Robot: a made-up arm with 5 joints.
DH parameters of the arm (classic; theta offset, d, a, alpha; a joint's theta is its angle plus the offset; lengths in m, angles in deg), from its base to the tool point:
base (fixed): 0 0.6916 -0.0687 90
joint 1: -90 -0.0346 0.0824 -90
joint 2: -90 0.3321 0.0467 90
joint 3: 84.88 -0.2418 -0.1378 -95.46
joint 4: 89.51 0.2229 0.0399 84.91
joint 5: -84.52 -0.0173 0.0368 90
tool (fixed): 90 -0.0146 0 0
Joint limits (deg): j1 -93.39..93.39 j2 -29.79..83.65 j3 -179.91..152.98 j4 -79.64..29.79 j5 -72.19..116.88
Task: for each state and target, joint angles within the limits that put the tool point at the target. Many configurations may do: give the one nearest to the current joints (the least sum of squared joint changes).
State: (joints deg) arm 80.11 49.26 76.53 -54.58 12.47
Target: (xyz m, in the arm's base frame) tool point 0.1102 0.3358 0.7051
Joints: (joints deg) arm 48.21 83.65 60.51 -62.65 18.39
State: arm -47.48 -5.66 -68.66 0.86 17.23
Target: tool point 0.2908 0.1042 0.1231
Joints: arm -18.96 -5.61 -86.43 1.68 22.90
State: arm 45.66 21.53 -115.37 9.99 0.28
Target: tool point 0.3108 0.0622 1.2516
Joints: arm 90.86 -0.40 -106.86 3.48 -16.61
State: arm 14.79 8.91 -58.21 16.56 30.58
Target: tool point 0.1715 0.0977 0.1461
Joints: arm -15.12 -22.74 -45.82 13.89 28.40
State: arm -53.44 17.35 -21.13 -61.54 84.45
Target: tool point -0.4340 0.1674 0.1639
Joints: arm -85.01 -1.68 -56.12 -53.82 90.27
